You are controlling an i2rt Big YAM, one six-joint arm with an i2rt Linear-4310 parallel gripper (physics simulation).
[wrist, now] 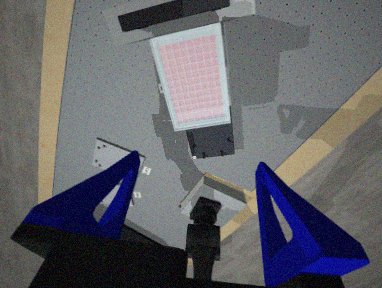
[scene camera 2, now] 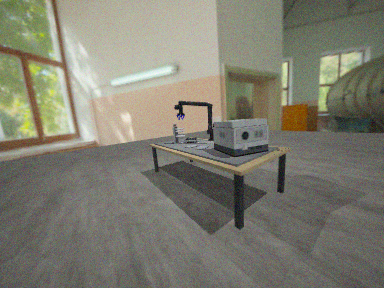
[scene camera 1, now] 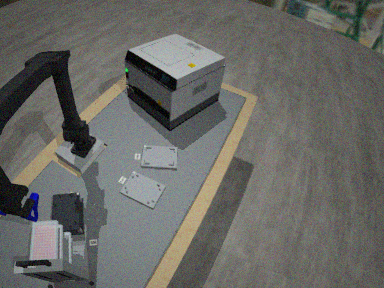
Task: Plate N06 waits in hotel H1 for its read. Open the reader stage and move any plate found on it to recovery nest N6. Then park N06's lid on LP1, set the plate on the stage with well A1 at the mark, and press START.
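Pixels of known places: gripper, fingertip midpoint: [wrist: 197, 161] [scene camera 2: 180, 119] [scene camera 1: 21, 216]; arm's base, origin of the base link: [wrist: 205, 209] [scene camera 2: 212, 139] [scene camera 1: 83, 145].
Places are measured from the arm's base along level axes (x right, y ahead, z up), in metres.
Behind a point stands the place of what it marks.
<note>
My gripper [scene camera 1: 19, 214] {x 0.457, y 0.188, z 0.322 m} [scene camera 2: 180, 117] {x 0.457, y 0.188, z 0.322 m} [wrist: 197, 161] {x 0.457, y 0.188, z 0.322 m} is open and empty, its blue fingers wide apart above the plate hotel [scene camera 1: 67, 270] {x 0.520, y 0.310, z 0.172 m} [scene camera 2: 175, 134] {x 0.508, y 0.278, z 0.105 m} [wrist: 175, 15] {x 0.544, y 0.240, z 0.257 m}. A plate with pink wells [scene camera 1: 45, 241] {x 0.477, y 0.212, z 0.195 m} [wrist: 195, 77] {x 0.488, y 0.205, z 0.194 m} lies on top in the hotel; more pale plate edges or shelves show below it in scene camera 1. I cannot read which plate is N06. The white and black reader [scene camera 1: 197, 92] {x -0.434, y 0.434, z 0.126 m} [scene camera 2: 241, 136] {x -0.659, y 0.460, z 0.137 m} stands at the table's far end, with a green light; no stage shows outside it. Two light grey flat pads [scene camera 1: 160, 157] {x -0.094, y 0.369, z -0.026 m} [scene camera 1: 143, 189] {x 0.088, y 0.361, z -0.028 m} lie between reader and hotel; their small labels are unreadable.
A dark nest-like block [scene camera 1: 68, 211] {x 0.324, y 0.131, z 0.022 m} [wrist: 212, 140] {x 0.310, y 0.100, z 0.022 m} stands beside the hotel. The arm's base [scene camera 1: 80, 159] {x 0.072, y 0.025, z -0.006 m} [wrist: 225, 195] {x 0.100, y -0.039, z -0.002 m} sits at the table's wooden edge. A small label [scene camera 1: 93, 242] {x 0.384, y 0.262, z -0.038 m} lies by the hotel. The arm's dark links arch over the base toward the hotel.
</note>
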